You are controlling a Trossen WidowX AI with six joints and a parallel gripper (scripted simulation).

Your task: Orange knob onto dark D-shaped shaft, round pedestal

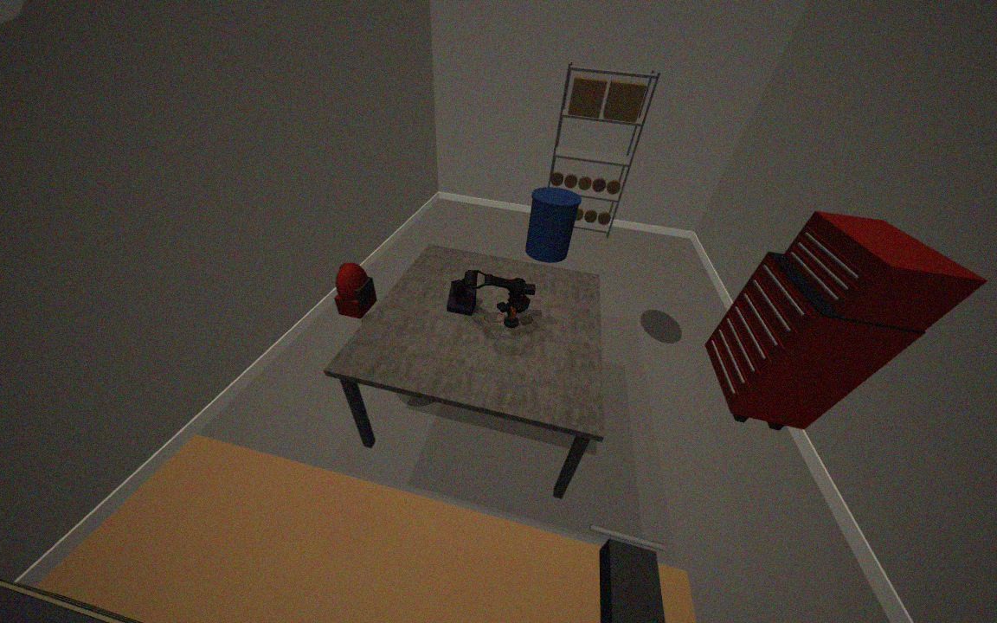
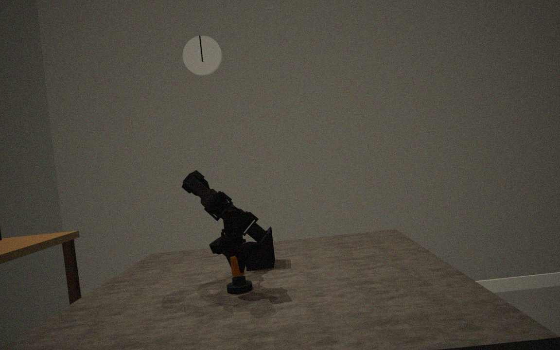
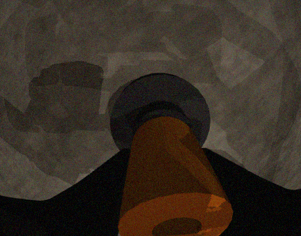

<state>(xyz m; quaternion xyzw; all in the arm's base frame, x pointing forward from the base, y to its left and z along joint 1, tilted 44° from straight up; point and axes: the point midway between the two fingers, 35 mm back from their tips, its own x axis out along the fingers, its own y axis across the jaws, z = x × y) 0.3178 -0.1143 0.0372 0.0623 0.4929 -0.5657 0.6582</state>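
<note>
Now: the dark round pedestal 3 cm below my gripper tip. Round my gripper tip: orange knob 2 cm above.
</note>
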